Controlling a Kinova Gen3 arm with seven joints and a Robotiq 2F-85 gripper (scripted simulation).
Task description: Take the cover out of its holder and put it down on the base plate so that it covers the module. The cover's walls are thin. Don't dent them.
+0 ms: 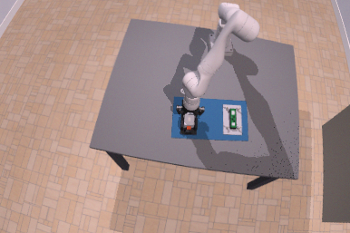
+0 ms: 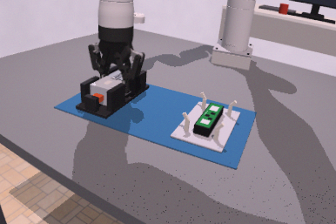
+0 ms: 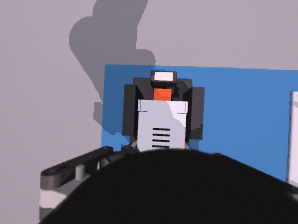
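The light grey cover is right at my hand.
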